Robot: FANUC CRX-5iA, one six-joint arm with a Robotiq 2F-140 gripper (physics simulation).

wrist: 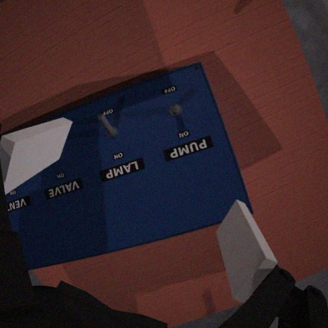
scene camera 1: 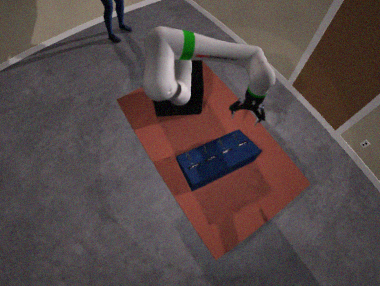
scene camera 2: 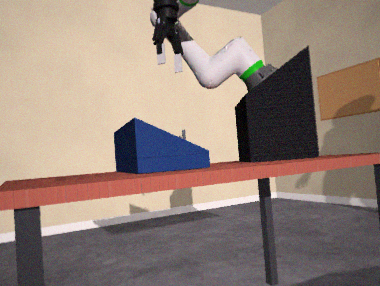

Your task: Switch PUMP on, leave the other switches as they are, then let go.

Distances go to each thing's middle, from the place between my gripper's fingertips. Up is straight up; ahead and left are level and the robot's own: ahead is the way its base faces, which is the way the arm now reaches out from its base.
The blue switch box (scene camera 2: 140,147) lies 10 mm behind my hand, 160 mm to the right of it and 290 mm below it.
